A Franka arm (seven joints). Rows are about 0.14 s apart.
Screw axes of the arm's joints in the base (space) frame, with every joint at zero. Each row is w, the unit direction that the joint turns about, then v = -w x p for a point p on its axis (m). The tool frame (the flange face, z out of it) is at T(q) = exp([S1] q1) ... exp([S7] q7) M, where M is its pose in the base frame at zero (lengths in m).
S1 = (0, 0, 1, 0, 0, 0)
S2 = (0, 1, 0, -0.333, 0, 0)
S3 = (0, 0, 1, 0, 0, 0)
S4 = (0, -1, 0, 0.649, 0, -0.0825)
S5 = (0, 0, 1, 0, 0, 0)
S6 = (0, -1, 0, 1.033, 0, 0)
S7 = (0, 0, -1, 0, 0.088, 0)
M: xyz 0.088 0 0.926 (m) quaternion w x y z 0 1 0 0
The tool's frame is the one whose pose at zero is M.
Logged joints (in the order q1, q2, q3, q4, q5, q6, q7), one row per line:
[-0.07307 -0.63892 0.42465 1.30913 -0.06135 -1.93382 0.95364]
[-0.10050 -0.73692 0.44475 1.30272 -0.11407 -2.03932 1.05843]
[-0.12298 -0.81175 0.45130 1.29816 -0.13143 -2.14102 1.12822]
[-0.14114 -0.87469 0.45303 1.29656 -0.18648 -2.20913 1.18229]
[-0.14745 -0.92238 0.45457 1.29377 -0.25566 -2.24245 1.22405]
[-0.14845 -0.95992 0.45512 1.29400 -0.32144 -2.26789 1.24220]
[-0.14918 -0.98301 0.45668 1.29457 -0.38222 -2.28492 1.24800]
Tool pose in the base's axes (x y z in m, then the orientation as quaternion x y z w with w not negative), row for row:
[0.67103 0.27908 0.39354 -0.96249 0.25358 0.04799 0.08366]
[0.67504 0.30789 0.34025 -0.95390 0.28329 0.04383 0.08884]
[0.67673 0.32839 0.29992 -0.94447 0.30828 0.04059 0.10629]
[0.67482 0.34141 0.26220 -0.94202 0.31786 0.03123 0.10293]
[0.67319 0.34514 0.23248 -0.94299 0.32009 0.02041 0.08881]
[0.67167 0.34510 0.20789 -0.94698 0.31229 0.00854 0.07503]
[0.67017 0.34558 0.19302 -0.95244 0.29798 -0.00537 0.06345]
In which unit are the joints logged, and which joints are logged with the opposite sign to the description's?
The joints are logged in radians. Opposite sign: q1, q2, q4, q6.
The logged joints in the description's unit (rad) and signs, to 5 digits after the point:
[0.07307 0.63892 0.42465 -1.30913 -0.06135 1.93382 0.95364]
[0.10050 0.73692 0.44475 -1.30272 -0.11407 2.03932 1.05843]
[0.12298 0.81175 0.45130 -1.29816 -0.13143 2.14102 1.12822]
[0.14114 0.87469 0.45303 -1.29656 -0.18648 2.20913 1.18229]
[0.14745 0.92238 0.45457 -1.29377 -0.25566 2.24245 1.22405]
[0.14845 0.95992 0.45512 -1.29400 -0.32144 2.26789 1.24220]
[0.14918 0.98301 0.45668 -1.29457 -0.38222 2.28492 1.24800]

